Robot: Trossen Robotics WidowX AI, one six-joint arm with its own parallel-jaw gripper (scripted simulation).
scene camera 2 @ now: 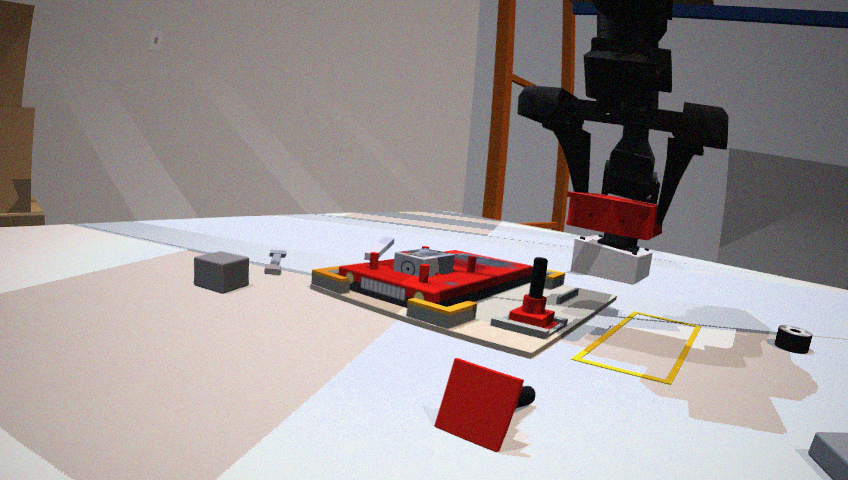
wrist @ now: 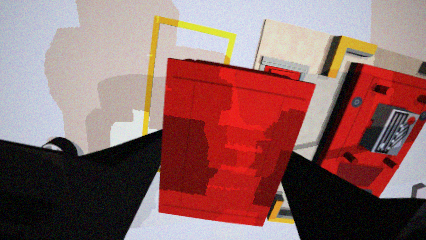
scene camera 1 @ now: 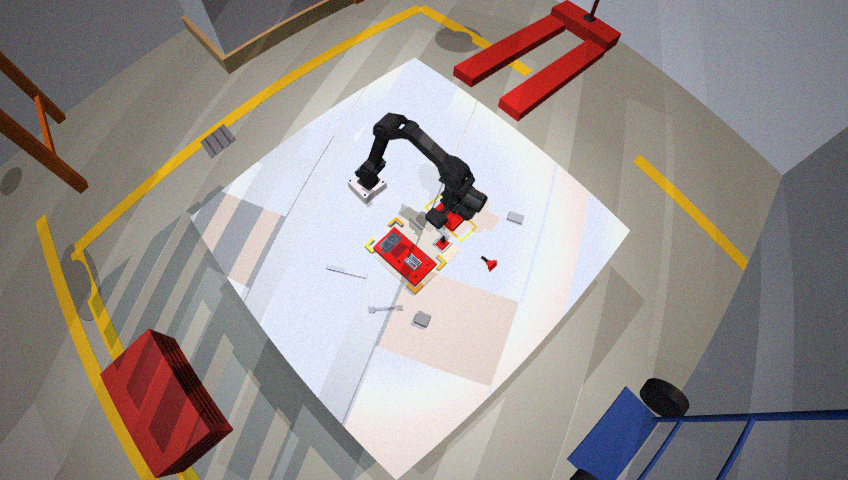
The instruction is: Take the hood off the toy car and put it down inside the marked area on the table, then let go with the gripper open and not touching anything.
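I am carrying a red hood (scene camera 2: 615, 215) (wrist: 228, 132) in my gripper (scene camera 2: 620, 217) (wrist: 224, 145) (scene camera 1: 448, 215). A red toy car (scene camera 2: 475, 277) (scene camera 1: 394, 247) is there for me to see too.
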